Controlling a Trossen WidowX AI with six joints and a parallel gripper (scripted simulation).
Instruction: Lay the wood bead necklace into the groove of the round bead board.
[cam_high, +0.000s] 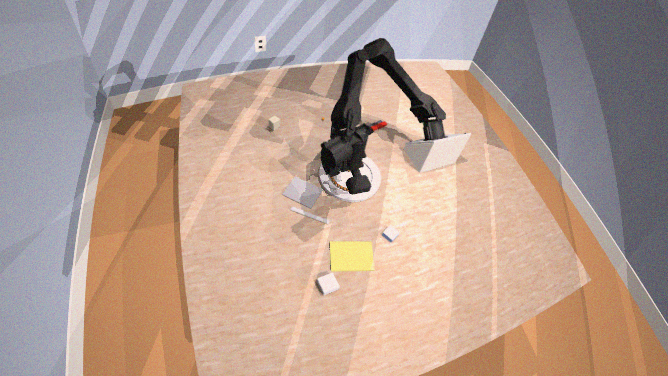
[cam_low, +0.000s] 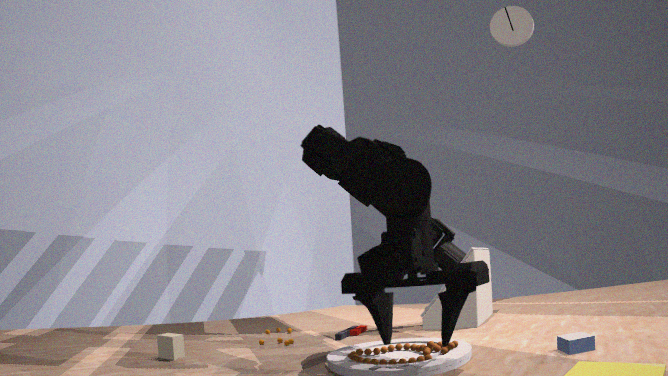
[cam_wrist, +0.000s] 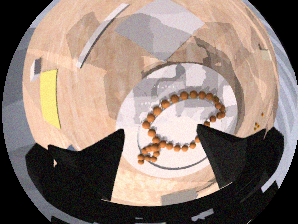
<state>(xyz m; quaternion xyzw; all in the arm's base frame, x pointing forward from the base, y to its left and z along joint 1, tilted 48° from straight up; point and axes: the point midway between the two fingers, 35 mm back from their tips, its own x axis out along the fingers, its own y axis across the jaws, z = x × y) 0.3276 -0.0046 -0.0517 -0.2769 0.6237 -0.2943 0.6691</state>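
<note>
The grey sheet lies 13 cm ahead of my gripper tip, 2 cm to the right of it and 3 cm below it. The rest, counted from my gripper tip: yellow sheet: 6 cm ahead, 23 cm to the left, 3 cm below; then blue block: 7 cm behind, 20 cm to the left, 2 cm below; then stick: 14 cm ahead, 7 cm to the left, 3 cm below.
</note>
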